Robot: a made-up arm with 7 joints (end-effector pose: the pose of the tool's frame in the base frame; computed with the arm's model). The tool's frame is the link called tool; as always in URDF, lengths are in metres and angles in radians.
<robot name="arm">
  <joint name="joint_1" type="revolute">
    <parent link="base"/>
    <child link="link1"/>
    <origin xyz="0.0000 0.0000 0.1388"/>
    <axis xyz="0 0 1"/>
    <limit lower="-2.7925" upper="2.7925"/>
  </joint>
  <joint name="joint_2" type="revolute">
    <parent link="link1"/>
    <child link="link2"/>
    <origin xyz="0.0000 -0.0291 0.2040"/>
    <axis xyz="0 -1 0"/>
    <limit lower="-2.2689" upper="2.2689"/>
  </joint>
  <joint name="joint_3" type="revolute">
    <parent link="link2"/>
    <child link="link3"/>
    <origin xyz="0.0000 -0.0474 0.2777"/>
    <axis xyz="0 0 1"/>
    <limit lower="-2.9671" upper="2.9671"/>
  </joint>
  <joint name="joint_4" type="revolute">
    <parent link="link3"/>
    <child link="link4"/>
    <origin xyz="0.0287 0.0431 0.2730"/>
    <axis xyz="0 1 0"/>
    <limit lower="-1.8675" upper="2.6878"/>
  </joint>
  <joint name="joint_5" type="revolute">
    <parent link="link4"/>
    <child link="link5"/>
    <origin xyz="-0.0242 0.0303 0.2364"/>
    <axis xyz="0 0 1"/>
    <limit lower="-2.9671" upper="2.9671"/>
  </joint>
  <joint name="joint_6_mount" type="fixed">
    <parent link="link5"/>
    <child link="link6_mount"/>
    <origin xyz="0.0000 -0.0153 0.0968"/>
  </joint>
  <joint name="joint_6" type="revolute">
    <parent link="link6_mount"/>
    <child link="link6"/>
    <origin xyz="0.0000 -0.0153 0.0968"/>
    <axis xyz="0 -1 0"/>
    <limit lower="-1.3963" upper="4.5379"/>
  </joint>
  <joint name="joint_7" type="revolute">
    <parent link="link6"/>
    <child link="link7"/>
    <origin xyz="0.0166 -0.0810 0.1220"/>
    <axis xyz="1 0 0"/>
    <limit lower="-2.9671" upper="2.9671"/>
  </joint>
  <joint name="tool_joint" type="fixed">
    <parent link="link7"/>
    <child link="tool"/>
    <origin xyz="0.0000 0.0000 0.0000" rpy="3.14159 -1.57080 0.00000"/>
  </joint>
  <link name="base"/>
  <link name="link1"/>
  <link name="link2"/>
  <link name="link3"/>
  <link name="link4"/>
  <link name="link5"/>
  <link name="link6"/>
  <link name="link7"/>
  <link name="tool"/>
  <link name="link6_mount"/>
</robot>
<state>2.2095 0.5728 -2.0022 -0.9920 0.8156 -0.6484 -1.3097</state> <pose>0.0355 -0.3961 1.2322 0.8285 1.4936 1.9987</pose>
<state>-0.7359 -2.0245 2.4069 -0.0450 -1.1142 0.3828 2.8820</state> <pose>0.5704 -0.7919 -0.1946 1.2255 1.9603 1.3512</pose>
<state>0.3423 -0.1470 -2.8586 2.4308 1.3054 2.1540 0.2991</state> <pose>-0.1661 -0.1454 0.6055 -1.2046 -1.7010 0.7414</pose>
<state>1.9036 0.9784 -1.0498 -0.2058 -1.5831 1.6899 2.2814</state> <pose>0.0651 -0.7628 0.9346 0.6832 0.8861 -1.5682</pose>
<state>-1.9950 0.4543 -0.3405 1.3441 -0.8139 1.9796 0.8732</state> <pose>-0.1040 0.0684 1.2478 0.3679 -0.5423 1.0447</pose>
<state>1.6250 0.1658 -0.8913 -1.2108 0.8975 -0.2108 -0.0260</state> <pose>-0.2756 -0.4033 1.1158 -0.1335 -1.1117 -2.1833</pose>
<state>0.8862 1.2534 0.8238 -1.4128 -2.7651 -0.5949 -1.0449</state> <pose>-0.1146 -0.6938 0.0657 -1.3899 0.0941 -0.8463</pose>
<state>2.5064 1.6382 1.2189 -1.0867 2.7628 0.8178 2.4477</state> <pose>0.9222 -0.1877 0.0091 -0.5718 2.3195 1.0966</pose>
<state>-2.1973 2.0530 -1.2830 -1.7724 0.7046 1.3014 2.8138</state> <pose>0.4158 0.0388 -0.0317 1.4905 0.8344 0.5790</pose>
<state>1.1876 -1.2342 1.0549 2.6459 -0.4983 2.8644 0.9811</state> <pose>-0.0255 0.3958 0.3175 -1.5839 -0.5013 1.1195</pose>
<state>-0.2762 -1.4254 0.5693 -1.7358 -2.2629 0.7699 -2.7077</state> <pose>0.2644 -0.2491 0.9104 1.6816 0.2950 -1.7294</pose>
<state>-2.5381 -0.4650 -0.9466 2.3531 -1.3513 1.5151 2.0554</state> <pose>-0.6269 -0.0018 0.4684 -1.1221 -2.2870 -0.4068</pose>
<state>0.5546 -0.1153 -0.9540 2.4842 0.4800 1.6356 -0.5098</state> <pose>0.3652 -0.2665 0.5781 2.7167 -0.4720 0.8700</pose>
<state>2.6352 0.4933 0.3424 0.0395 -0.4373 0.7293 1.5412</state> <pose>0.5619 -0.1935 1.2630 -0.3663 -0.1657 0.9371</pose>
